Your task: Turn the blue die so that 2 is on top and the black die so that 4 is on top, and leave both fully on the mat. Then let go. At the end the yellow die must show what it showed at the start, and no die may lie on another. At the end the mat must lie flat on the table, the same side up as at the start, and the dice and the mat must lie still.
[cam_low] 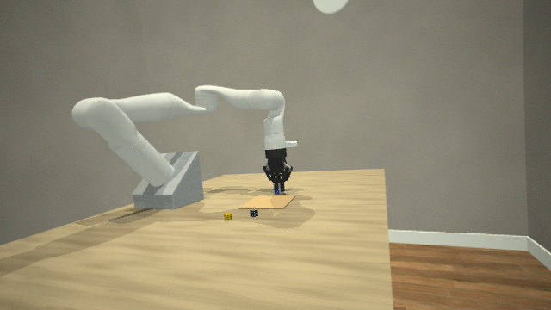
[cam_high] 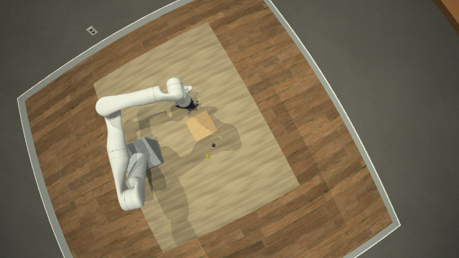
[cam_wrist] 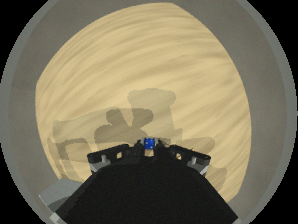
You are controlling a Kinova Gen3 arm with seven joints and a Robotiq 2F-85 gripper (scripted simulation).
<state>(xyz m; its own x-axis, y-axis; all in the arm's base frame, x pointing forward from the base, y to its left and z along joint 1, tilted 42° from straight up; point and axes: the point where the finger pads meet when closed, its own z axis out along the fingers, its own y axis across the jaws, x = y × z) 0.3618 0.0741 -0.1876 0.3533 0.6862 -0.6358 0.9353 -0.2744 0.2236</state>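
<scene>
Now: the tan mat 2 cm ahead of my hand, 13 cm to the right of it and 2 cm below it. Also, from my hand: black die (4 cm ahead, 26 cm to the right, 1 cm below); then yellow die (1 cm behind, 30 cm to the right, 1 cm below); then blue die (1 cm below).
</scene>
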